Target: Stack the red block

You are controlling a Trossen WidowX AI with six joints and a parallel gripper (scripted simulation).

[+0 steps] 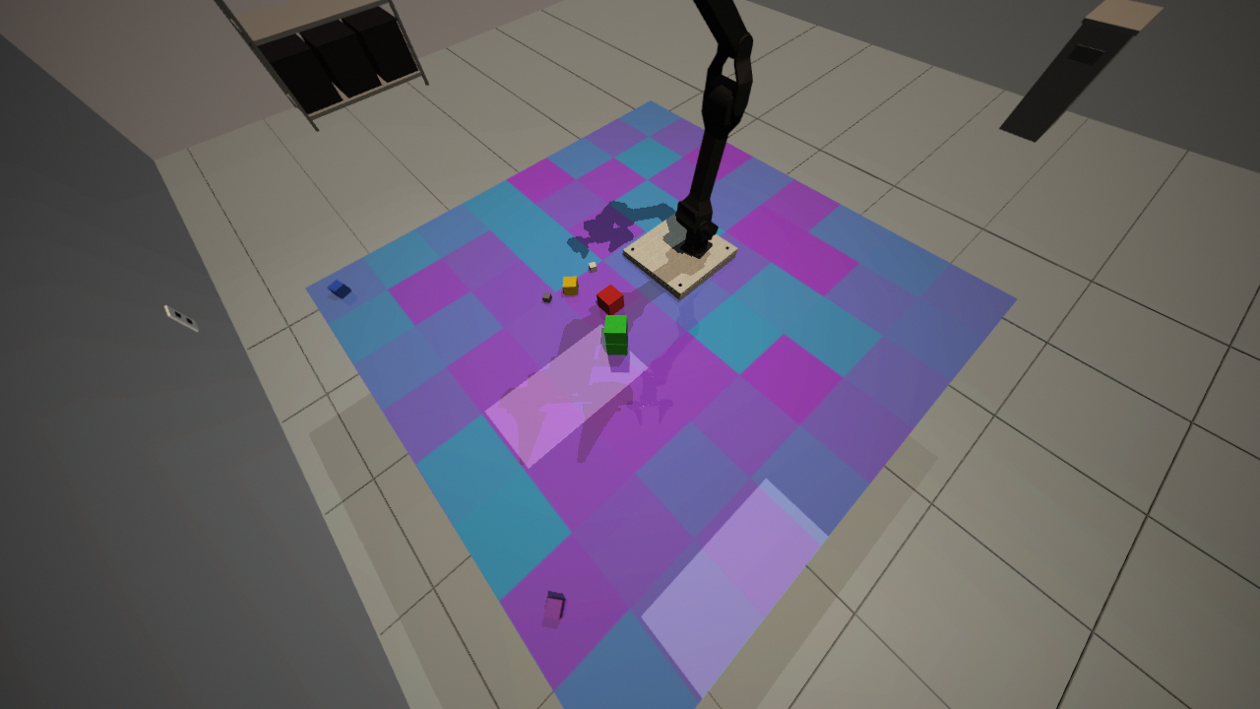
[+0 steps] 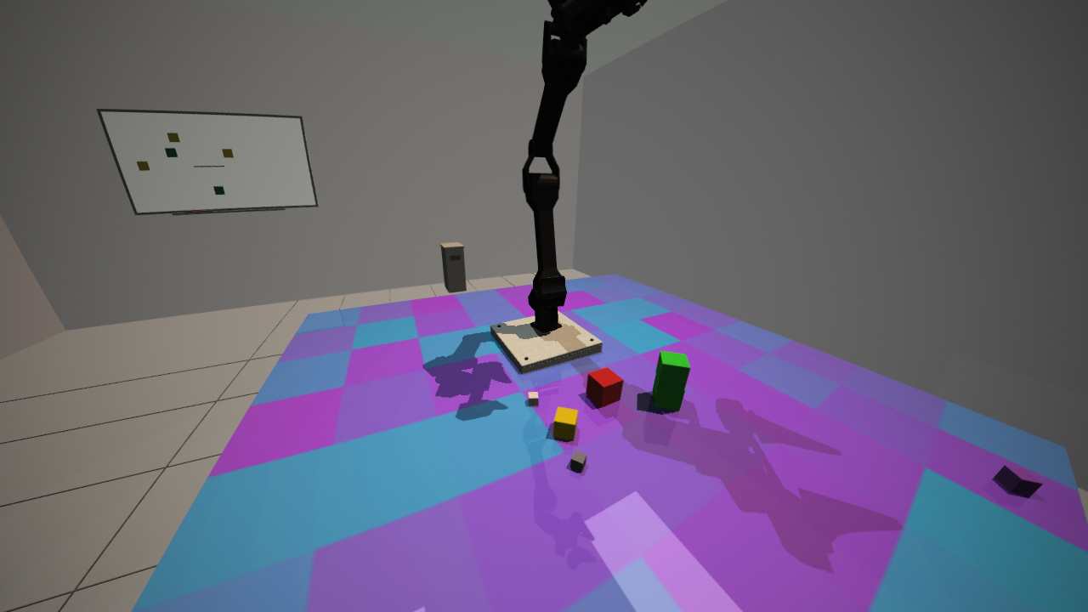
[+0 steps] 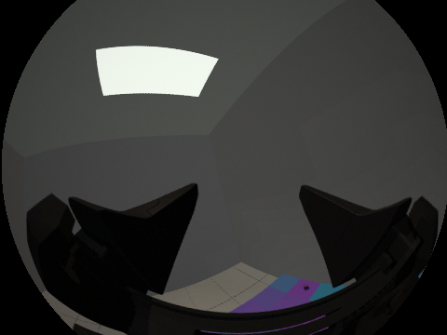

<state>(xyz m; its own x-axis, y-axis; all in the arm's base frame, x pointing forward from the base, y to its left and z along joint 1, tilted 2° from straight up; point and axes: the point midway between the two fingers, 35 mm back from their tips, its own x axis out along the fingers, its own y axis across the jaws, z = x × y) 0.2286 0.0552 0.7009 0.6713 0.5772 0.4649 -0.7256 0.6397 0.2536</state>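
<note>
Right now my gripper tip is 2 cm short of the red block, 12 cm to the left of it and 72 cm above it. Also, from my gripper tip: green block (10 cm ahead, 3 cm to the right, 67 cm below); yellow block (5 cm ahead, 23 cm to the right, 73 cm below); small grey block (11 cm ahead, 26 cm to the right, 74 cm below).
</note>
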